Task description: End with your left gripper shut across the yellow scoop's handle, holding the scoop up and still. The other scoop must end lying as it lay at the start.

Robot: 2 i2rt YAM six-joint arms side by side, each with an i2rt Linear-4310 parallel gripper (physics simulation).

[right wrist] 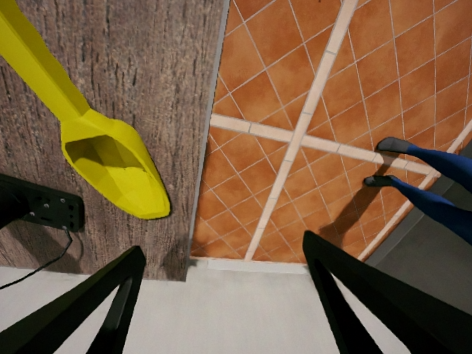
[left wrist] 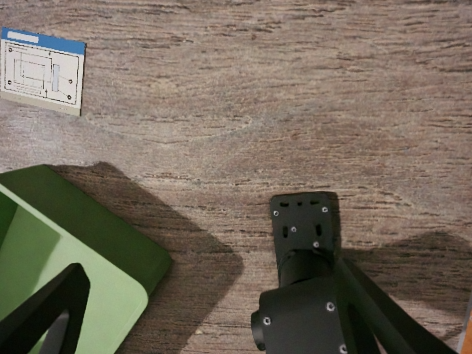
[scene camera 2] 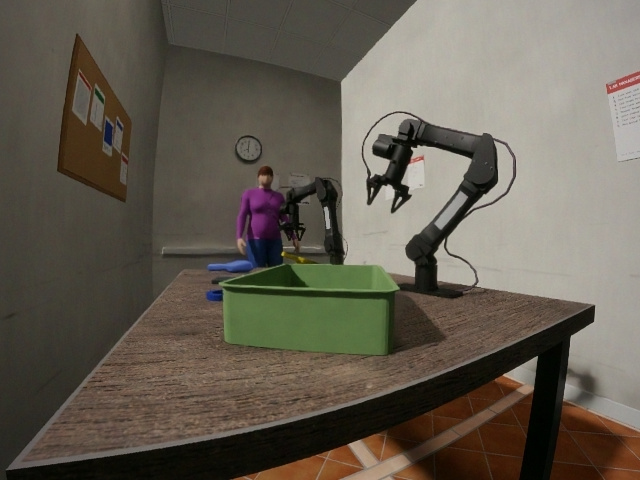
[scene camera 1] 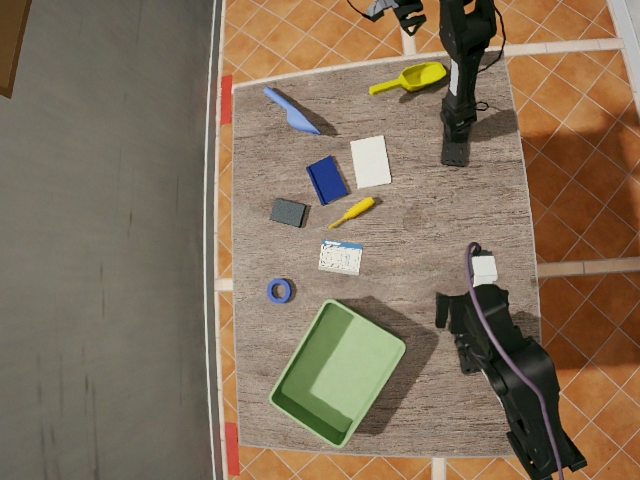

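Pixels of known places: left gripper, between the fingertips: (left wrist: 212, 270) (scene camera 2: 380, 209) (scene camera 1: 458, 293); right gripper, between the fingertips: (right wrist: 223, 245) (scene camera 2: 294, 240) (scene camera 1: 405, 22); left arm's base, origin of its link: (left wrist: 305, 267) (scene camera 2: 425, 291) (scene camera 1: 467, 336); right arm's base, origin of its link: (right wrist: 9, 194) (scene camera 1: 455, 133).
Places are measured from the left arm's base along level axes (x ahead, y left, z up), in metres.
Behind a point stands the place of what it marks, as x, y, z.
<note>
The yellow scoop (scene camera 1: 423, 77) @(-0.061, -0.774, 0.010) (scene camera 2: 294, 257) @(0.043, -0.735, 0.062) (right wrist: 120, 175) @(-0.059, -0.751, 0.014) lies near the table's top edge in scene camera 1, hollow up, handle pointing left, bowl near the right arm's base. The blue scoop (scene camera 1: 299, 117) @(0.336, -0.728, 0.053) (scene camera 2: 232, 266) @(0.363, -0.714, 0.031) lies at the upper left, handle pointing to the upper left. My left gripper (scene camera 2: 383, 204) @(0.040, -0.144, 0.245) (left wrist: 211, 270) @(0.040, -0.144, 0.245) is open and empty, high above the table beside the green bin, far from both scoops; its fingertips are hidden in scene camera 1. My right gripper (scene camera 2: 294, 236) @(-0.030, -0.880, 0.146) (right wrist: 223, 245) @(-0.030, -0.880, 0.146) is open and empty, beyond the table's top edge, above the yellow scoop's level.
A green bin (scene camera 1: 404, 347) @(0.176, -0.020, 0.084) (scene camera 2: 310, 320) @(0.474, 0.157, 0.043) (left wrist: 110, 235) @(0.233, -0.078, 0.041) stands at the lower middle. Between it and the scoops lie a printed card (scene camera 1: 340, 258) @(0.307, -0.286, 0.002) (left wrist: 42, 72) @(0.305, -0.289, 0.002), yellow screwdriver (scene camera 1: 359, 208) @(0.221, -0.413, 0.027), dark block (scene camera 1: 288, 212) @(0.433, -0.454, 0.015), navy book (scene camera 1: 327, 179) @(0.297, -0.525, 0.011) and white pad (scene camera 1: 371, 161) @(0.157, -0.549, 0.005). A blue ring (scene camera 1: 269, 291) @(0.536, -0.231, 0.014) lies left.
</note>
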